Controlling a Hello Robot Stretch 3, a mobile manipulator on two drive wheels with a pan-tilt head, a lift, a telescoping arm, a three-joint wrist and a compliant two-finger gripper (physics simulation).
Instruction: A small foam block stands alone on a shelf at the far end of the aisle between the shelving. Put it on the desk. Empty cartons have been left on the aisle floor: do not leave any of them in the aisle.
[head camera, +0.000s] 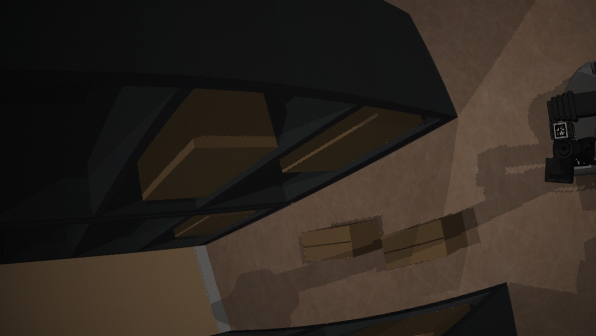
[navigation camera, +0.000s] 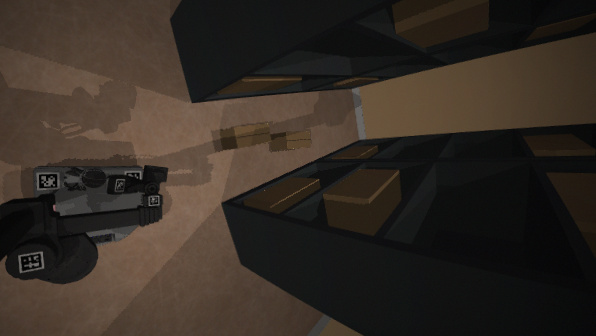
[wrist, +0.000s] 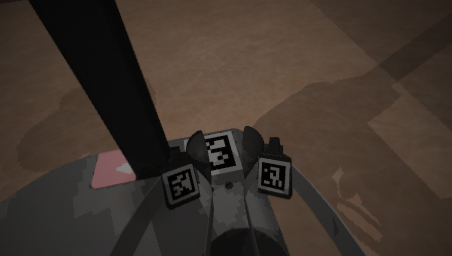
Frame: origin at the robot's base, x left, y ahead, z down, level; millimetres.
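Seen in the pictures: gripper, fingertip midpoint: (navigation camera: 65, 178) (wrist: 225, 147); robot's base at its link origin: (navigation camera: 94, 177).
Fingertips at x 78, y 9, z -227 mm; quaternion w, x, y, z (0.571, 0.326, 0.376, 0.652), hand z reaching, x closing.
Observation:
Offsets run from my fingertips to a thing's middle.
Two brown cartons lie on the aisle floor between the shelving. The nearer carton @[dx -809, dy +221, dz +137 mm] (head camera: 416, 242) (navigation camera: 252, 136) and the farther carton @[dx -1201, dy +225, dz +137 mm] (head camera: 327, 243) (navigation camera: 298, 140) are close together, one behind the other. My gripper (wrist: 225, 147) is partly open and empty, folded in above my own base. It is well apart from both cartons. I cannot make out the foam block or the desk in these views.
Dark shelving units (head camera: 280, 45) (navigation camera: 300, 270) flank the aisle; the opposite unit (head camera: 511, 312) (navigation camera: 215, 50) forms its other side. Large brown boxes (head camera: 225, 120) (navigation camera: 362, 200) stand in their compartments. A tan wall (head camera: 100, 295) (navigation camera: 475, 90) closes the far end. My dark arm (wrist: 100, 75) extends over my base.

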